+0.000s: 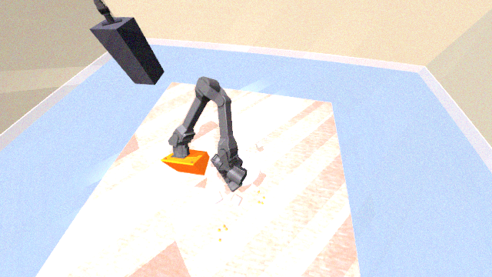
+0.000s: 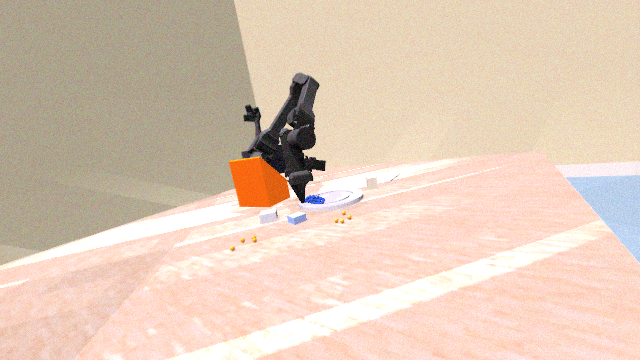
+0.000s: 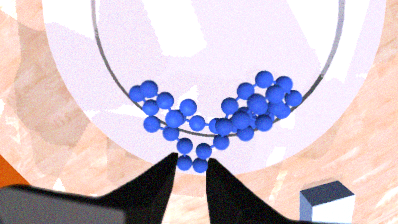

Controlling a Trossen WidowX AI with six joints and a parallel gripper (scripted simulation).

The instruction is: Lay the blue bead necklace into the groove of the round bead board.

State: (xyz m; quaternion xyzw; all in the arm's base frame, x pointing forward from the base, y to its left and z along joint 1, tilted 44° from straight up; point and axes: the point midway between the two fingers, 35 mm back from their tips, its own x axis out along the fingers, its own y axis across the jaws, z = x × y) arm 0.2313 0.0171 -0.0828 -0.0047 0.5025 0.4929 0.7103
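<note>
Now: the round white bead board 60 mm ahead of my gripper tip, 60 mm to the left of it and 10 mm below it. From my gripper tip the other things lie so: white block (40 mm behind, 110 mm to the right); then light blue cube (60 mm ahead, 110 mm to the right, 10 mm below); then beige cube (150 mm ahead, 200 mm to the left).
</note>
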